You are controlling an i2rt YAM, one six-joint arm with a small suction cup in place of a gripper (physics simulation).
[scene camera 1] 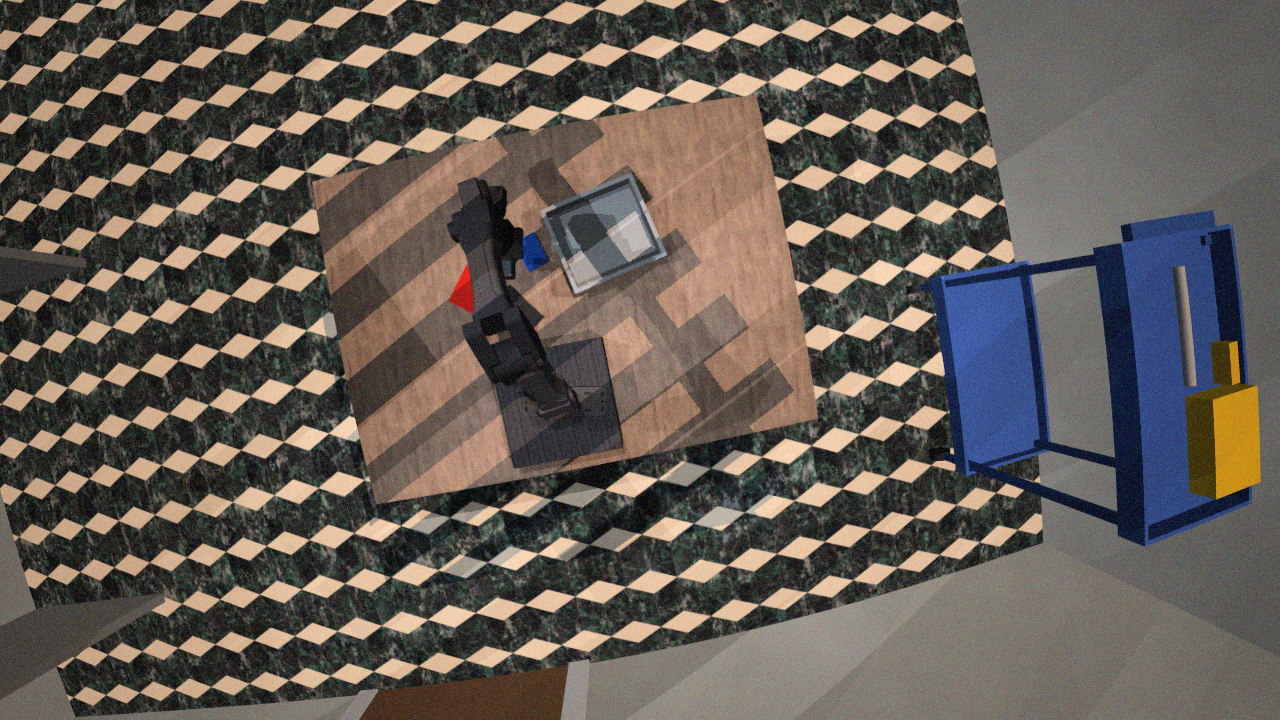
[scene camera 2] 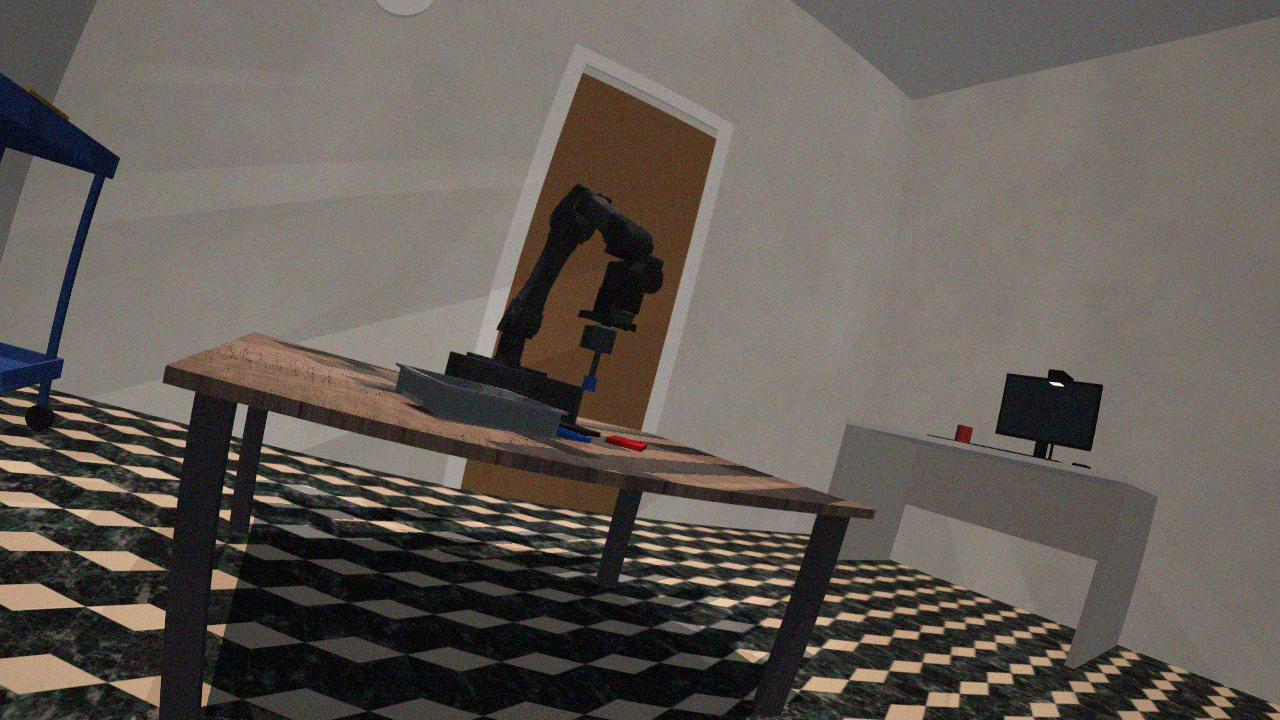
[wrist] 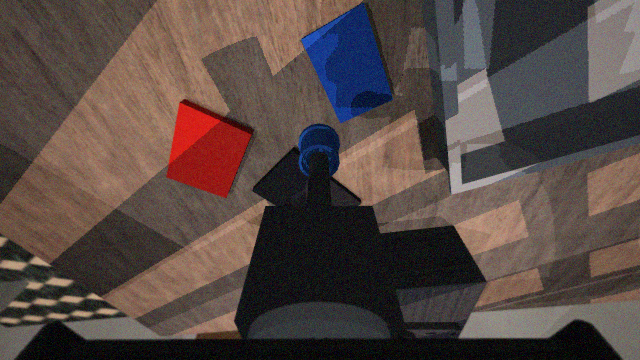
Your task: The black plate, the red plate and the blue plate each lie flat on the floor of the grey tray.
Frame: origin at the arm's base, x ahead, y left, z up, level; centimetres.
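Seen in the pictures: hand at its tool point: point(scene camera 2: 587, 390) point(wrist: 319, 143); arm's base at its link origin: point(scene camera 1: 564, 401) point(scene camera 2: 505, 366).
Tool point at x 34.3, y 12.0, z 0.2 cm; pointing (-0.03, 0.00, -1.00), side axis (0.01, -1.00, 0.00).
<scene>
Pixels of each thing's middle, then the offset from my tool point to it. Level surfaces: height alone.
- black plate at the middle of its body: point(wrist: 308, 195) point(scene camera 2: 567, 426) point(scene camera 1: 515, 312) dx -12.8, dy +1.3, dz -8.9 cm
- red plate at the middle of its body: point(wrist: 207, 154) point(scene camera 2: 627, 443) point(scene camera 1: 470, 289) dx -6.6, dy +12.9, dz -8.8 cm
- blue plate at the middle of its body: point(wrist: 349, 70) point(scene camera 2: 565, 433) point(scene camera 1: 531, 251) dx +2.8, dy -2.9, dz -8.9 cm
- grey tray at the middle of its body: point(wrist: 596, 26) point(scene camera 2: 474, 400) point(scene camera 1: 603, 234) dx +6.7, dy -21.4, dz -6.8 cm
- wooden table at its surface level: dz -9.4 cm
My suction gripper point(scene camera 2: 588, 384) point(wrist: 319, 150) points down with its blue cup above the table. It holds no plate. The black plate point(scene camera 1: 529, 310) point(wrist: 280, 176) lies flat on the table below the cup, partly hidden by the cup, its stem and the arm. The red plate point(scene camera 1: 462, 291) point(scene camera 2: 626, 443) point(wrist: 210, 150) lies flat to the left of it in the wrist view. The blue plate point(scene camera 1: 534, 252) point(scene camera 2: 572, 435) point(wrist: 350, 65) lies flat between the black plate and the grey tray point(scene camera 1: 622, 274) point(scene camera 2: 483, 407) point(wrist: 456, 182). No plate shows inside the tray.
The arm's dark base plate point(scene camera 1: 608, 420) is on the wooden table point(scene camera 1: 742, 179) near one edge. The tray's raised walls stand beside the blue plate. A blue cart point(scene camera 1: 1109, 358) with yellow boxes and a desk point(scene camera 2: 1011, 492) with a monitor stand away from the table.
</scene>
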